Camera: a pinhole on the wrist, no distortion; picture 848 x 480 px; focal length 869.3 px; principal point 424.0 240.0 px. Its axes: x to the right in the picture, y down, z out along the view. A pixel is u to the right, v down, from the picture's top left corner.
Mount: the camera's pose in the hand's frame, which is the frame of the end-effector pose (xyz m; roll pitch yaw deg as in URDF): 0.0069 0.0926 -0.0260 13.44 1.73 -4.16
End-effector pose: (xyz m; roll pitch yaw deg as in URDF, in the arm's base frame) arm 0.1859 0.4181 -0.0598 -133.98 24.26 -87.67
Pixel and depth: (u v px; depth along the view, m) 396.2 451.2 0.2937
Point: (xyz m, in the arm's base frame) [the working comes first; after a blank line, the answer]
In the camera's frame: -0.0094 0.0714 0.2937

0.3155 0.5239 -0.2990
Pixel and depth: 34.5 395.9 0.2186
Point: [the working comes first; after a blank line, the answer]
In the camera's frame: -0.0979 0.0392 0.2186

0.2621 0.5811 -0.2074
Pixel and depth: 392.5 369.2 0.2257
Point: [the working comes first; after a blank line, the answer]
In the camera's frame: -0.0082 0.0335 0.2257

0.2771 0.4971 -0.2369
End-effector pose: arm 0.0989 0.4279 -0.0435 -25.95 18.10 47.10
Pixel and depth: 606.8 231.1 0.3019
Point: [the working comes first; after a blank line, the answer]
In the camera's frame: 0.0635 -0.0031 0.3019

0.1013 0.6197 0.1540
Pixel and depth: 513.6 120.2 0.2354
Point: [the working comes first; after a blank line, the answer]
In the camera's frame: 0.0243 -0.0324 0.2354

0.0907 0.5498 0.1112
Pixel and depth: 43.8 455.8 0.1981
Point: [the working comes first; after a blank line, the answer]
In the camera's frame: -0.0866 0.0492 0.1981

-0.0473 0.5191 0.0919
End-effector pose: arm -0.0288 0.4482 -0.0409 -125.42 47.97 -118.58
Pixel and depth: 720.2 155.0 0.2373
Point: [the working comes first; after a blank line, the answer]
In the camera's frame: 0.0809 -0.0232 0.2373

0.1223 0.4008 -0.1879
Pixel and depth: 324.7 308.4 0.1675
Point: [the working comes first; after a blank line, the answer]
In the camera's frame: -0.0191 0.0132 0.1675

0.0887 0.5065 -0.1255
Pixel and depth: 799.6 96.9 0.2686
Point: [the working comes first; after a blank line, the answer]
In the camera's frame: 0.1161 -0.0442 0.2686

0.1407 0.3562 -0.2060
